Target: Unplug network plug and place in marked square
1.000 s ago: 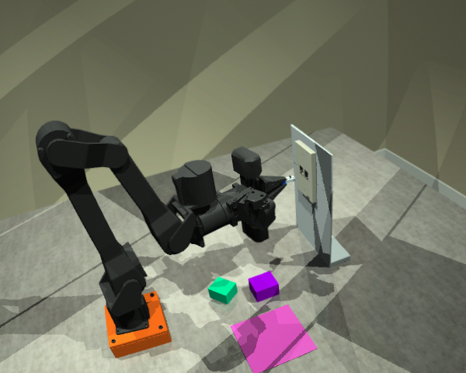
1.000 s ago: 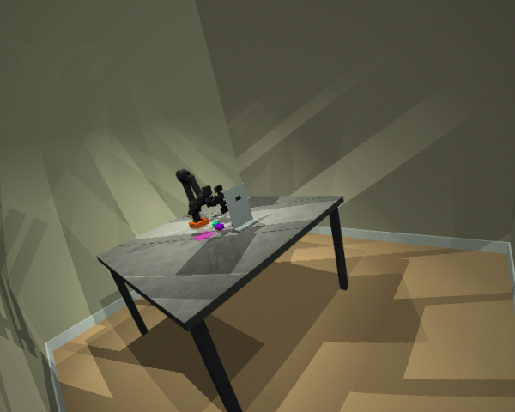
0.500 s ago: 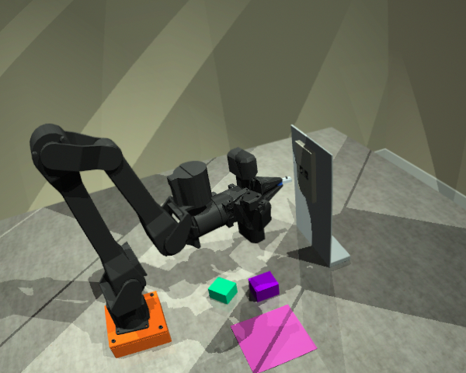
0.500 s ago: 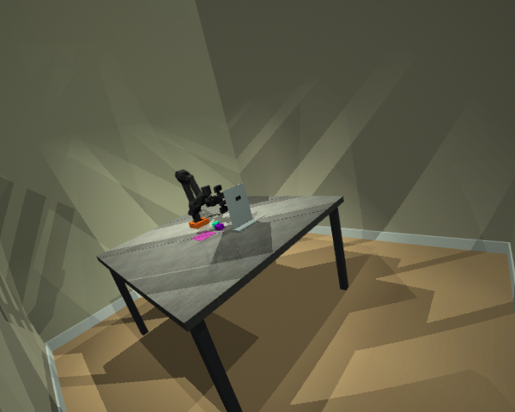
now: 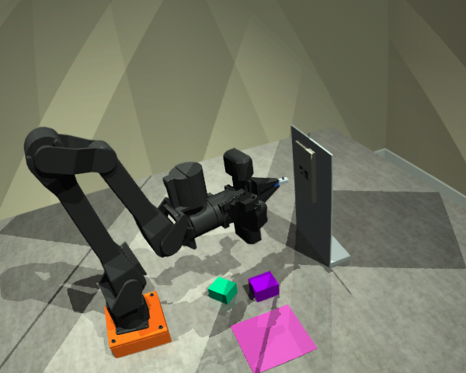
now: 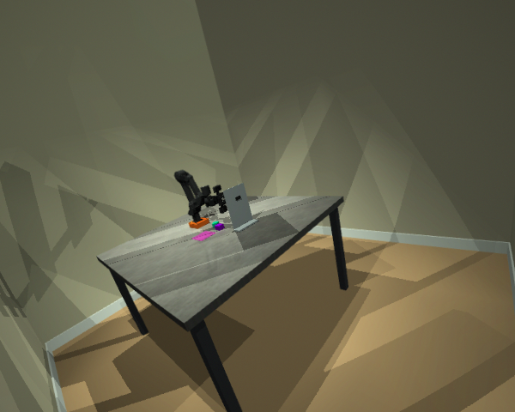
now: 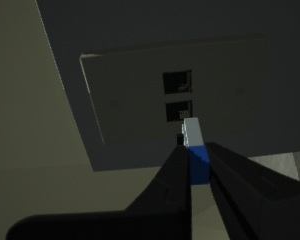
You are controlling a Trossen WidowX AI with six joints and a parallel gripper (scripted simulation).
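My gripper tip is now 21 cm to the left of the marked square, 19 cm above it and 10 cm past it. Also, from my gripper tip: network plug 1 cm ahead; purple block 17 cm below, 9 cm to the right, 8 cm behind; upright panel 8 cm ahead, 7 cm below, 1 cm to the left.
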